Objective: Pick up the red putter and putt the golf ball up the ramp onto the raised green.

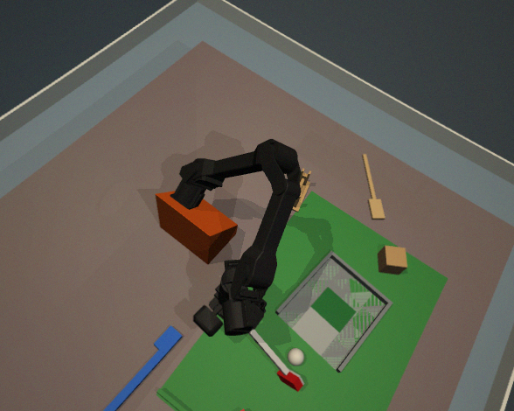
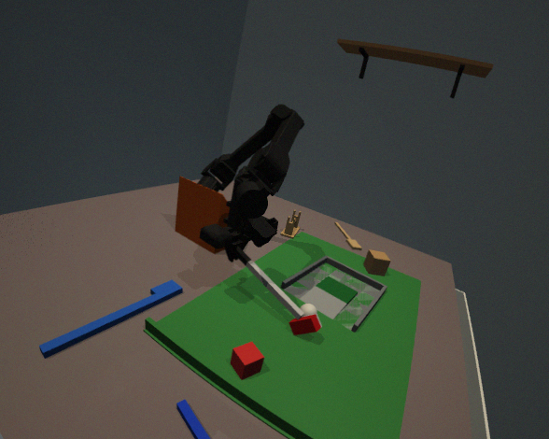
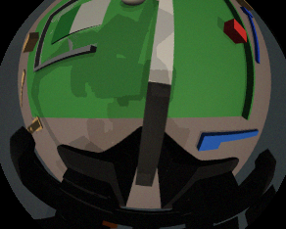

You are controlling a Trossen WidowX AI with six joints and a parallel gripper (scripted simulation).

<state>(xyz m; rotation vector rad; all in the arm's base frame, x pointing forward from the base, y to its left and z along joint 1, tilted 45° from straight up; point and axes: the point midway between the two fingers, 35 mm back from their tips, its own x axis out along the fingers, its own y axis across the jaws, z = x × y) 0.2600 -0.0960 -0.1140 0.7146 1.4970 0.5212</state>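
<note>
The red putter lies 120 mm ahead of my gripper tip and 10 mm to the right of it. Also, from my gripper tip: white golf ball (210 mm ahead, 50 mm below, 20 mm to the left); red cube (180 mm to the right, 180 mm ahead, 50 mm below); green mat (220 mm ahead, 120 mm to the left, 70 mm below).
</note>
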